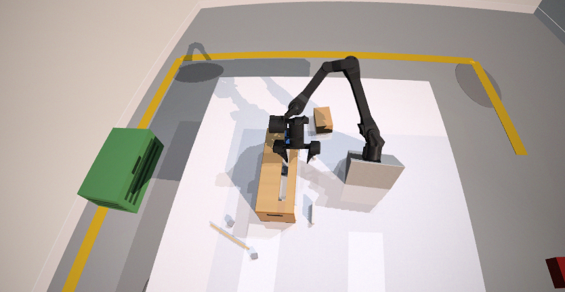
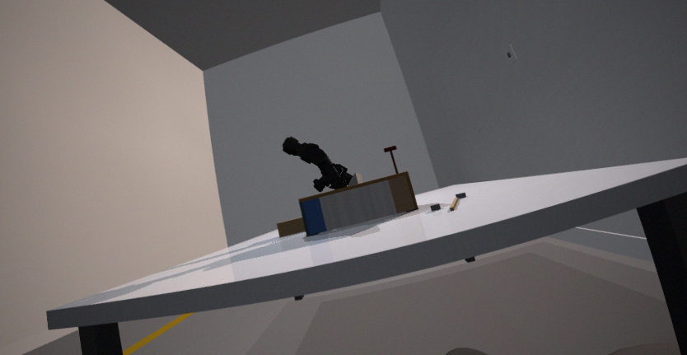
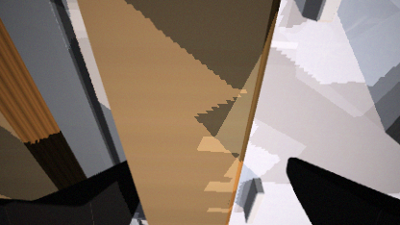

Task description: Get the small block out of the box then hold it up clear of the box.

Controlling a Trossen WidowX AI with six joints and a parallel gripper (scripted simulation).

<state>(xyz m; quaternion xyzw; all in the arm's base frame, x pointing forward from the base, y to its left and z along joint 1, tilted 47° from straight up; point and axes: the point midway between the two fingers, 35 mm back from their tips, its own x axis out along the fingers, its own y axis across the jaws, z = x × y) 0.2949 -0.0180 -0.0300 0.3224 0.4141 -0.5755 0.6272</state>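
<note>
Now: gripper tip 50 mm to the right of the grey block, 40 mm short of it and 10 mm above it. Also, from my gripper tip: long wooden box: 40 mm to the left, 30 mm below, 30 mm ahead; thin stick: 340 mm to the left, 210 mm ahead, 90 mm below; small brown box: 290 mm to the right, 70 mm behind, 60 mm below.
</note>
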